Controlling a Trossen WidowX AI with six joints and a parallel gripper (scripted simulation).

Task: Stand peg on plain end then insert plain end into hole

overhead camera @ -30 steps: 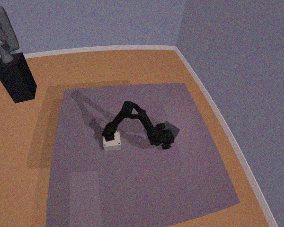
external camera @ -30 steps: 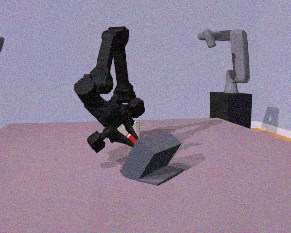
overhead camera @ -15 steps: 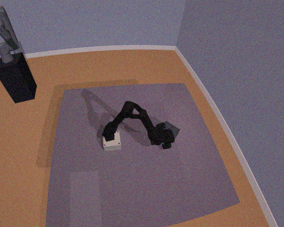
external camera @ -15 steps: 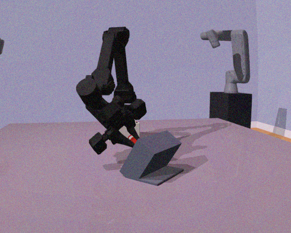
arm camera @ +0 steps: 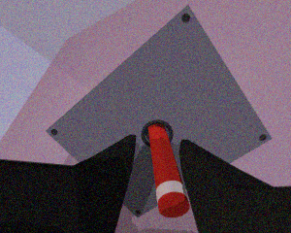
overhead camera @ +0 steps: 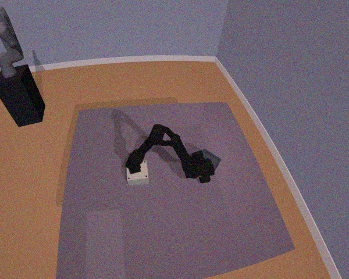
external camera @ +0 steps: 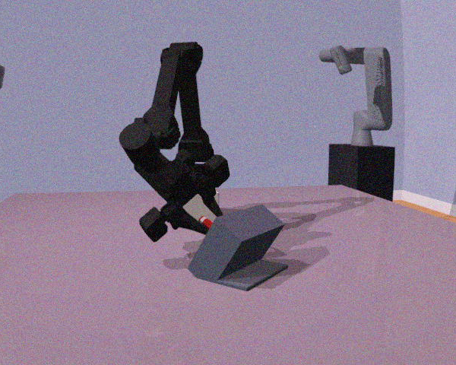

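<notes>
Right now my gripper tip is 1 cm to the left of the red peg and 1 cm past it. From my gripper tip the other things lie so: flat grey foot plate 7 cm below, 5 cm ahead, 3 cm to the left; grey sloped panel 3 cm ahead, 2 cm to the left, 2 cm below.
</notes>
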